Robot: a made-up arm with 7 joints. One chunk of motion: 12 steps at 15 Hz.
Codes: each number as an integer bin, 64 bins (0 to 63) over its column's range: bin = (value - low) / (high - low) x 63, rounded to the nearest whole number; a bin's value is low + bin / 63 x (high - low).
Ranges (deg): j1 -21..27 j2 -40..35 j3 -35..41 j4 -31..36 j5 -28..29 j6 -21..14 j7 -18..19
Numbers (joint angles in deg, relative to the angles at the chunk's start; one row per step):
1: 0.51 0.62 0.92 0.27 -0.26 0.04 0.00
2: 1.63 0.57 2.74 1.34 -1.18 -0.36 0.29
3: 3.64 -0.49 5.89 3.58 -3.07 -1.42 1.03
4: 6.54 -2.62 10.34 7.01 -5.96 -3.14 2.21
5: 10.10 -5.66 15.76 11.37 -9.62 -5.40 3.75
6: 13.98 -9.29 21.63 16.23 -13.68 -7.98 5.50
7: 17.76 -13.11 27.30 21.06 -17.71 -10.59 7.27
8: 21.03 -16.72 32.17 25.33 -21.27 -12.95 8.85
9: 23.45 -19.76 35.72 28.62 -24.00 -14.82 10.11
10: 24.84 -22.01 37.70 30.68 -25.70 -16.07 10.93
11: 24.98 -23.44 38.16 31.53 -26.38 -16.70 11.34
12: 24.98 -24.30 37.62 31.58 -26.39 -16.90 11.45
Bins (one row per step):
1: 28 34 30 29 31 38 31
2: 30 34 31 30 30 37 31
3: 32 33 34 33 28 35 32
4: 36 31 38 36 24 32 34
5: 41 29 42 40 20 28 37
6: 46 26 47 44 16 23 40
7: 51 23 52 49 11 19 43
8: 55 20 56 53 7 14 46
9: 58 17 59 56 4 11 48
10: 60 15 60 58 3 9 49
11: 60 14 61 59 2 8 50
12: 60 13 60 59 2 7 50

